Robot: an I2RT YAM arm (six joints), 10 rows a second.
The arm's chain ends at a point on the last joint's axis. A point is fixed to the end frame.
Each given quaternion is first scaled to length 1.
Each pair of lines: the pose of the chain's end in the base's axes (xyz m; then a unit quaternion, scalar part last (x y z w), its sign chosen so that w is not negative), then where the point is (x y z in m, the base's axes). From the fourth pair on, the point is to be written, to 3 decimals.
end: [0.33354 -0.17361 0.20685 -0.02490 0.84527 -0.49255 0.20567]
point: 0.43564 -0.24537 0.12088
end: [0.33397 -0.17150 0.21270 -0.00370 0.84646 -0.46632 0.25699]
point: 0.44653 -0.23584 0.13424
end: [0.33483 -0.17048 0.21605 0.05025 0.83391 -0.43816 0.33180]
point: 0.45975 -0.23117 0.15542
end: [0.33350 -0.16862 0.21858 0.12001 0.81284 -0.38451 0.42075]
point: 0.469 -0.225 0.182
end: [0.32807 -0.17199 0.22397 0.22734 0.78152 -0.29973 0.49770]
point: 0.467 -0.231 0.212
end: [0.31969 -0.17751 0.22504 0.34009 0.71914 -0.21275 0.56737]
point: 0.454 -0.247 0.240
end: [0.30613 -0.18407 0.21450 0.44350 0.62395 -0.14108 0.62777]
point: 0.424 -0.271 0.255
